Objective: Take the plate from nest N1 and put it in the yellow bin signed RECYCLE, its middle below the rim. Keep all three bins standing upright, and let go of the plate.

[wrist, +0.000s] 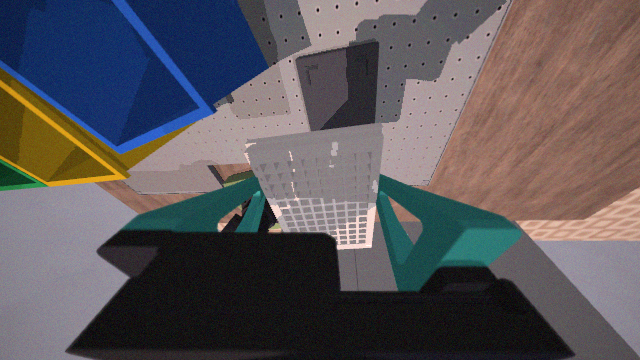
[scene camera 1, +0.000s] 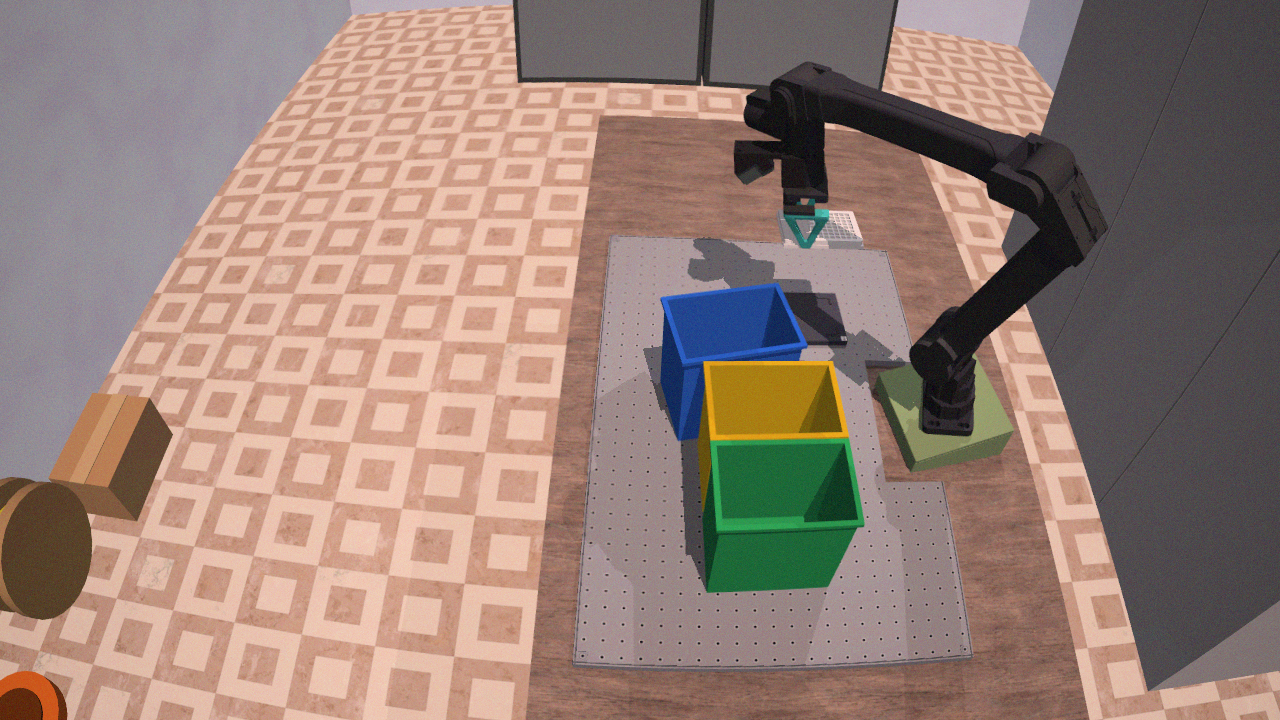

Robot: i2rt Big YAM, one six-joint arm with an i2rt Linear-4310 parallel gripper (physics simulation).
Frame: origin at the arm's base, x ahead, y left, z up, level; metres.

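Seen in the pictures: gripper, between the fingertips: [wrist: 320, 180] [scene camera 1: 805, 231]; arm's base, origin of its link: [wrist: 265, 205] [scene camera 1: 947, 404].
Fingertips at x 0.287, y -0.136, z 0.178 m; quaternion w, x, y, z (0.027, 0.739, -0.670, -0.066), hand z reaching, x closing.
Observation:
Offsets run from my fingertips to a thing's middle. Level surfaces: height alone.
The white well plate @(dx -0.022, dy -0.006, dz +0.007 m) [scene camera 1: 844, 227] [wrist: 320, 180] is held level between the teal fingers of my gripper [scene camera 1: 805, 231] [wrist: 320, 180], high above the base panel. My gripper is shut on it, one finger at each long side. The dark nest @(dx -0.015, dy -0.023, dz -0.207 m) [scene camera 1: 819, 315] [wrist: 335, 85] lies empty on the panel, beside the blue bin; its label cannot be read. The yellow bin @(dx +0.004, dy +0.315, dz -0.125 m) [scene camera 1: 774, 402] [wrist: 65, 145] stands upright between the blue bin @(dx +0.081, dy +0.190, dz -0.125 m) [scene camera 1: 733, 326] [wrist: 100, 75] and the green bin @(dx -0.030, dy +0.443, dz -0.125 m) [scene camera 1: 783, 555] [wrist: 15, 177]. The sign on the yellow bin does not show. The blue and green bins also stand upright.
The blue bin's tall walls stand between my gripper and the yellow bin in the scene view. The perforated grey panel @(dz -0.214 m) [scene camera 1: 760, 635] [wrist: 420, 100] lies on the wooden surface @(dz -0.228 m) [scene camera 1: 671, 179] [wrist: 540, 100]. The arm's green base block [scene camera 1: 962, 447] stands right of the bins.

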